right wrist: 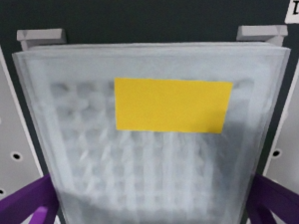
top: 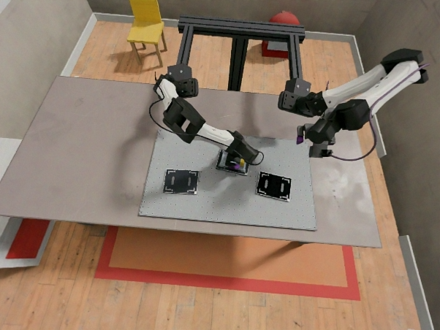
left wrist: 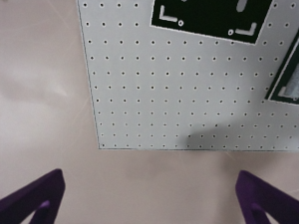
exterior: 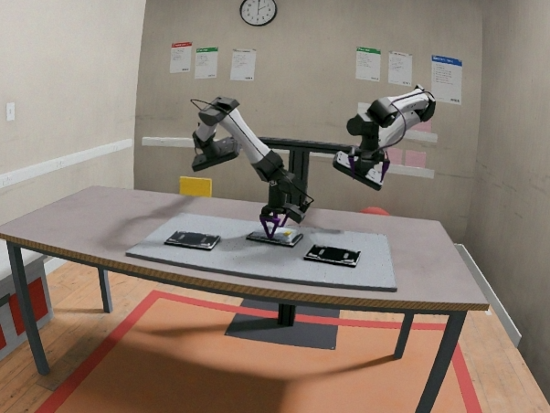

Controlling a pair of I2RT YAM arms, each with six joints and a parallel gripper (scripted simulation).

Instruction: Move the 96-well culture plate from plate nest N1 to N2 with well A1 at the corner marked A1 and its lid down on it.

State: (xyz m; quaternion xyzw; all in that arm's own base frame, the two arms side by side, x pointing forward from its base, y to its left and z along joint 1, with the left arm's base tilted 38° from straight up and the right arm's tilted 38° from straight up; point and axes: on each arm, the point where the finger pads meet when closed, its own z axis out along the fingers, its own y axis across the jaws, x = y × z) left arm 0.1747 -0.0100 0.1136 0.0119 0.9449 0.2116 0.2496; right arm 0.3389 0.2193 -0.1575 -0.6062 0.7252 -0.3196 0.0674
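The culture plate lies 10 mm below my right hand.
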